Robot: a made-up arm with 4 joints. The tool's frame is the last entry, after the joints.
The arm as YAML. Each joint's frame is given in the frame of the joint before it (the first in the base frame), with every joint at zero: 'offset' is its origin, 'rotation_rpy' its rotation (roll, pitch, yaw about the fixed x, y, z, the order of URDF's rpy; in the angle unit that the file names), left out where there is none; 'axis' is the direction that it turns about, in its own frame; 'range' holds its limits. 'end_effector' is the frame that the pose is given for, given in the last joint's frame.
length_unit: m
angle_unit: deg
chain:
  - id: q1
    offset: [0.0, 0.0, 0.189]
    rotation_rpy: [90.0, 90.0, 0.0]
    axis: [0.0, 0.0, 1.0]
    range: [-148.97, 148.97]
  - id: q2
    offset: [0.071, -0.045, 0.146]
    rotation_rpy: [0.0, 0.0, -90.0]
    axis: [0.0, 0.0, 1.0]
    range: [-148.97, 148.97]
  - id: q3
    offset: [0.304, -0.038, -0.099]
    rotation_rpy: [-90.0, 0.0, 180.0]
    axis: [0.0, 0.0, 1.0]
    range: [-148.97, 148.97]
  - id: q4
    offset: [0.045, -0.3, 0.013]
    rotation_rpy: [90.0, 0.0, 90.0]
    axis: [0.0, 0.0, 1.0]
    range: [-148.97, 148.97]
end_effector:
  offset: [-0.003, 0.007, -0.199]
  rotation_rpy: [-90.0, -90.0, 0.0]
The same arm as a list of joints. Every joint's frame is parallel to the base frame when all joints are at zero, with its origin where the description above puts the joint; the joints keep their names.
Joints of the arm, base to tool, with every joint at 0 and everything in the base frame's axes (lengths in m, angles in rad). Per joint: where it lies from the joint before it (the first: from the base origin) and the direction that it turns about. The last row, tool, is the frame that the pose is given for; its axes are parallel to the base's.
q1: axis 0 -1 0 offset 0 0 0.189
q2: axis 0 -1 0 offset -0.045 -0.146 -0.071
q3: axis 0 0 1 offset -0.304 0.099 0.038
q4: axis 1 0 0 offset 0.045 -0.3 0.013
tool: offset -0.199 -0.003 0.007
Joint limits (rad, base to tool): -2.6..2.6 -2.6..2.6 -2.6..2.6 -2.6..2.6

